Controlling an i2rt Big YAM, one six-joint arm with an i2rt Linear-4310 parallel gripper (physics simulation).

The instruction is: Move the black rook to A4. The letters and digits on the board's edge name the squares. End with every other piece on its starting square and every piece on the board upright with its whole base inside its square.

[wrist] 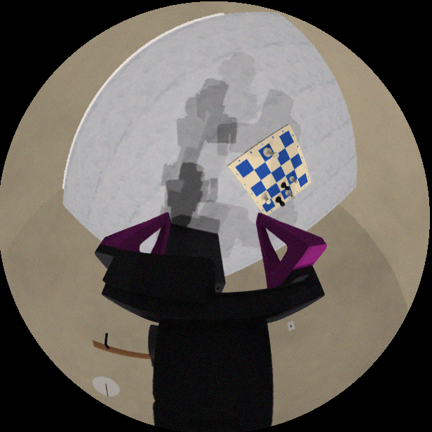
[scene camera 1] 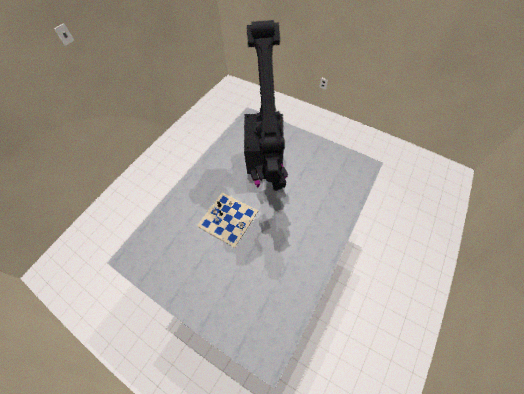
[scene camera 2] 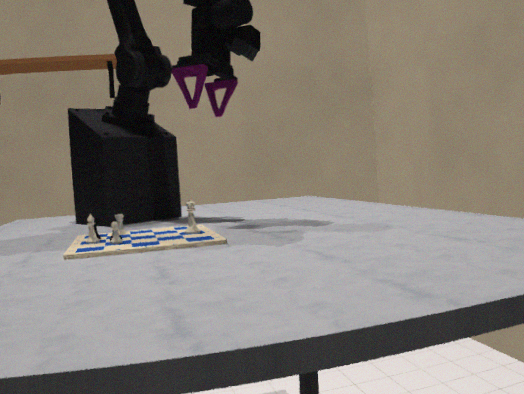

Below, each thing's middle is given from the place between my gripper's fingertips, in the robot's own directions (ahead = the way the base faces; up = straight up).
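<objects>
The chessboard (scene camera 1: 227,229) is 21 cm below my hand, and it's 16 cm ahead of the hand and 13 cm to the right of it.
</objects>
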